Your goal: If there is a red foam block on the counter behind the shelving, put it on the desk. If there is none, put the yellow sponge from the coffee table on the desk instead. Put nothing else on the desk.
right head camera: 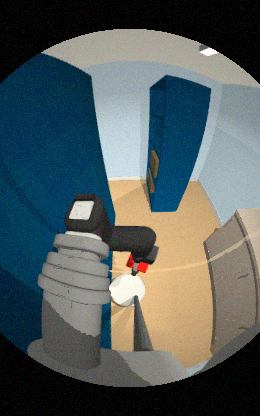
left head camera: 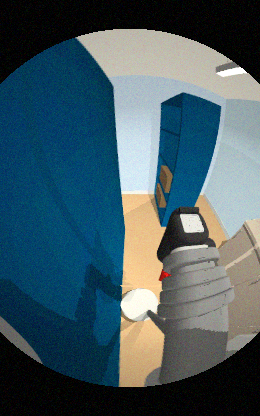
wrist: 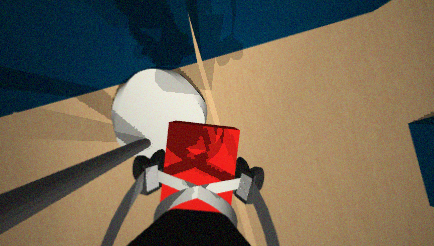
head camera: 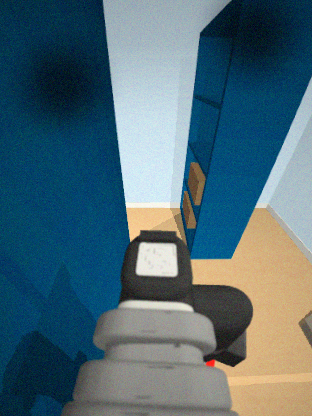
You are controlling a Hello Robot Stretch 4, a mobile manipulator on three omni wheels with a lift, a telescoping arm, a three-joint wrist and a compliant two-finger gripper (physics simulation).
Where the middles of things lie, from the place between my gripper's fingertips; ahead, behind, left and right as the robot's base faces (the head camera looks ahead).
Labels:
I see the red foam block (wrist: 199, 153) 20 mm above my hand.

